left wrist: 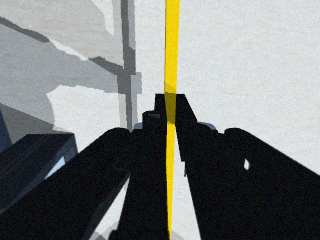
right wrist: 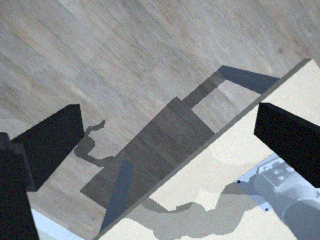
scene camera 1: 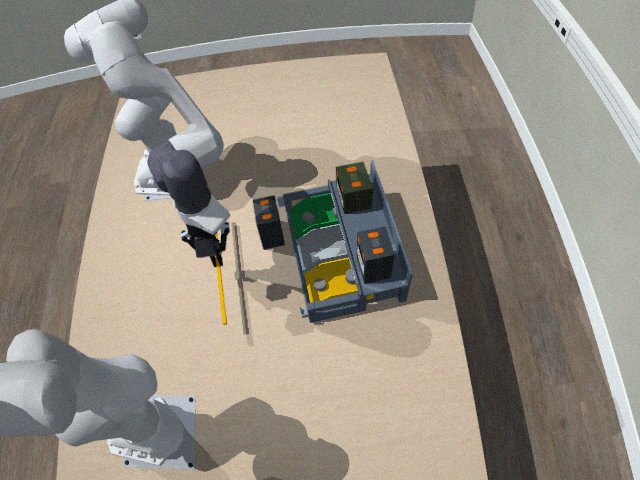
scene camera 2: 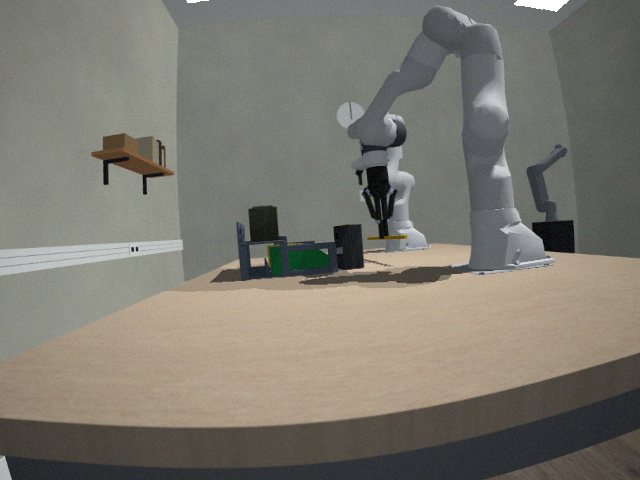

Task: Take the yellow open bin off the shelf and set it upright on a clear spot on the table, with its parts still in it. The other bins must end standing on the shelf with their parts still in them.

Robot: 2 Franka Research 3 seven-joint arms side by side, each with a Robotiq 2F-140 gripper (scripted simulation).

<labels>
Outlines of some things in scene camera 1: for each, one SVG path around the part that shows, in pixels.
A blue-grey shelf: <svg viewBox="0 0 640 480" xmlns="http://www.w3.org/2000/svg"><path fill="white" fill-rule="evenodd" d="M373 160L371 160L370 174L368 174L373 187L372 209L344 214L336 187L336 180L330 181L330 179L328 179L327 186L286 193L282 197L277 197L279 207L285 206L305 303L307 305L305 309L299 307L302 318L309 317L310 323L366 311L366 304L394 297L398 297L399 303L406 302L413 273ZM385 226L395 254L391 278L364 284L357 260L357 232ZM331 193L358 293L310 303L290 215L291 201Z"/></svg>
A green bin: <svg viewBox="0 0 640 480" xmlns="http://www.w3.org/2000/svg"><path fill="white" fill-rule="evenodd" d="M331 193L304 198L290 209L296 240L312 229L339 224L338 217L335 218L333 214L333 208L335 207ZM306 211L315 216L315 220L311 224L302 219L302 214Z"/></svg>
A yellow bin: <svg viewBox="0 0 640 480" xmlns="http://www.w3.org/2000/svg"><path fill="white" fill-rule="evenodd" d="M349 258L321 263L304 274L310 302L358 293L356 284L347 283L345 278L346 271L351 269ZM318 278L322 278L326 282L326 288L323 291L317 291L314 288L314 281Z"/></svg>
A grey bin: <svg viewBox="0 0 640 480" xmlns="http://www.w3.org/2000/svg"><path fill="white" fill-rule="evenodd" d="M339 224L312 229L296 240L303 276L321 263L349 258L348 253L337 255L341 249L347 252Z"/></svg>
</labels>
